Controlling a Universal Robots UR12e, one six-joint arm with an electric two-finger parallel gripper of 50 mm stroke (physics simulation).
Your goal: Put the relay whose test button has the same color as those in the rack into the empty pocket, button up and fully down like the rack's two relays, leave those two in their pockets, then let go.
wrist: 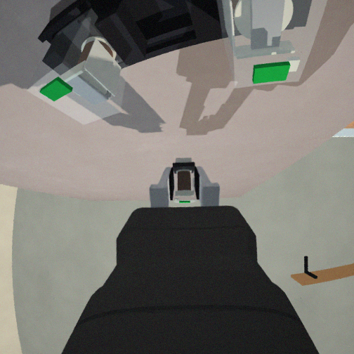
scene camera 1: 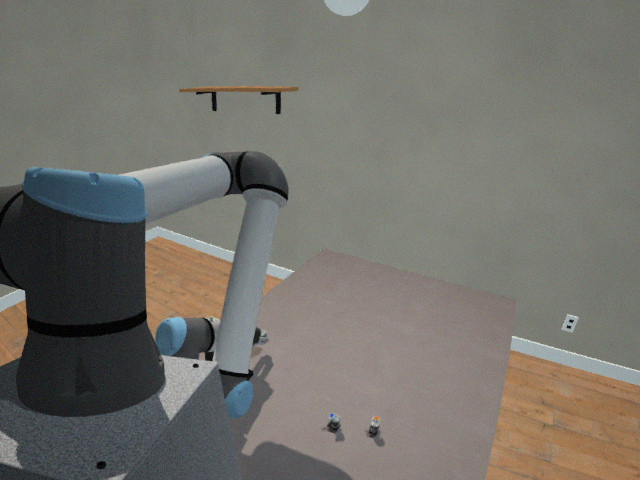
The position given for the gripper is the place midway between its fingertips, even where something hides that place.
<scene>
In view: the gripper (wrist: 183, 176) and a green-button relay (wrist: 183, 169).
</scene>
